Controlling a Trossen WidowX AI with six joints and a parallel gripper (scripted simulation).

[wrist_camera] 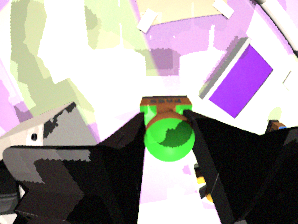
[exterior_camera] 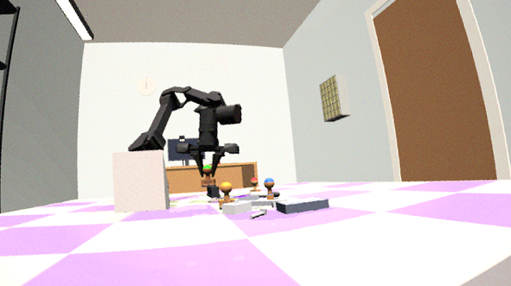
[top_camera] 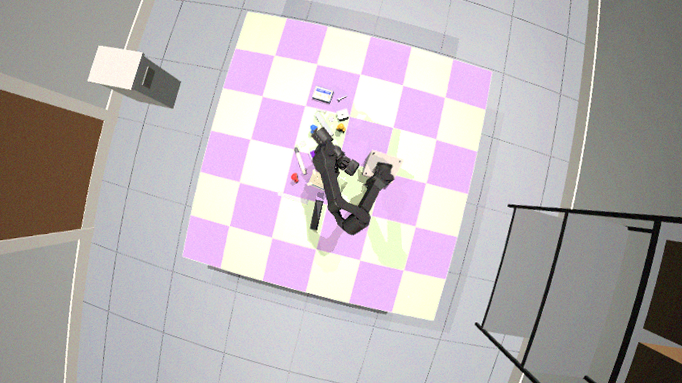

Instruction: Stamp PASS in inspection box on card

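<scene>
The purple ink pad lies 100 mm ahead of my gripper tip, 30 mm to the right of it and 70 mm below it. From my gripper tip the other things lie so: orange-knobbed stamp 20 mm ahead, 160 mm to the right, 60 mm below; white card 70 mm ahead, 100 mm to the left, 80 mm below; green-knobbed stamp 10 mm below.
</scene>
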